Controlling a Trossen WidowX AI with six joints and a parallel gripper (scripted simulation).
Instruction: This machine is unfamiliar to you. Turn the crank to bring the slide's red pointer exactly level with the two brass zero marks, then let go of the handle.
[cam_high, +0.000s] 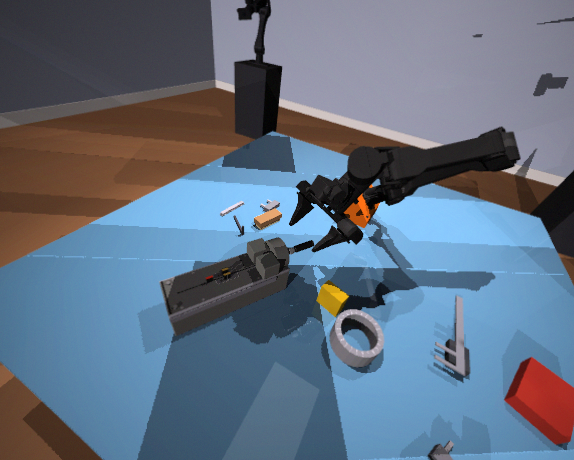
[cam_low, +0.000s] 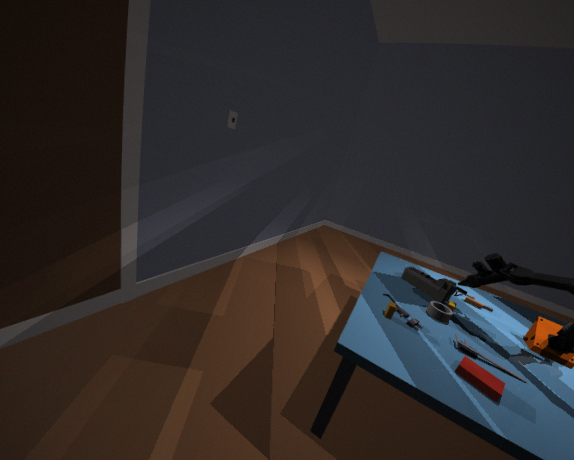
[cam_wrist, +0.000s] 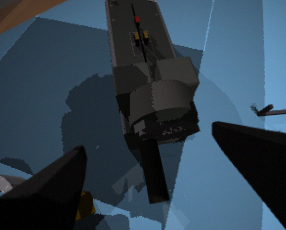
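Now: gripper tip 3 cm above the dark crank handle, 1 cm to the right of it and 1 cm past it. Round my gripper tip: yellow block: 11 cm to the left, 11 cm below, 3 cm ahead; red pointer: 15 cm ahead, 13 cm to the right, 6 cm below; brown block: 16 cm to the right, 16 cm behind, 13 cm below.
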